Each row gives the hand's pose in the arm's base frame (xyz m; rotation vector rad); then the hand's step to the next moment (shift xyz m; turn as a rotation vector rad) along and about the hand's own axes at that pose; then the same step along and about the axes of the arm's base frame.
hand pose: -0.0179 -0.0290 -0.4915 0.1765 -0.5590 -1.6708
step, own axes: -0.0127 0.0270 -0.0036 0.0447 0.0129 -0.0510
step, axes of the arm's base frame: 0.0278 0.0092 0.0067 0.0246 -0.0573 -0.0296
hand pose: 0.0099 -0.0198 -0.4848 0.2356 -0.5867 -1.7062
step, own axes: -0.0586 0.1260 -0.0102 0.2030 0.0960 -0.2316
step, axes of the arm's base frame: 0.1259 0.0390 0.0452 0.1439 -0.2645 -0.1158
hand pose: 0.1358 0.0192 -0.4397 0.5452 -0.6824 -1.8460
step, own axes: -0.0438 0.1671 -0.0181 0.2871 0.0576 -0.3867
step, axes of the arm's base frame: 0.1400 -0.0114 0.1022 0.1891 -0.3631 -0.2601
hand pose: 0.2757 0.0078 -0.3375 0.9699 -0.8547 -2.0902
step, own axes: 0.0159 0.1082 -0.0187 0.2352 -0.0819 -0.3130
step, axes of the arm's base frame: 0.0391 -0.0782 0.0683 0.1139 -0.2241 -0.3111
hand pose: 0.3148 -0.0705 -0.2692 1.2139 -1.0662 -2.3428
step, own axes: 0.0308 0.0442 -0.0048 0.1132 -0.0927 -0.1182
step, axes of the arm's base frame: -0.0179 -0.0495 0.0126 0.0329 -0.0560 -0.1765
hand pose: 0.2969 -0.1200 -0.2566 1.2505 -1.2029 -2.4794
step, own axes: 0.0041 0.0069 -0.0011 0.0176 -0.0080 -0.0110
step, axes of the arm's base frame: -0.0035 -0.0071 0.0018 -0.0017 -0.0086 -0.0204
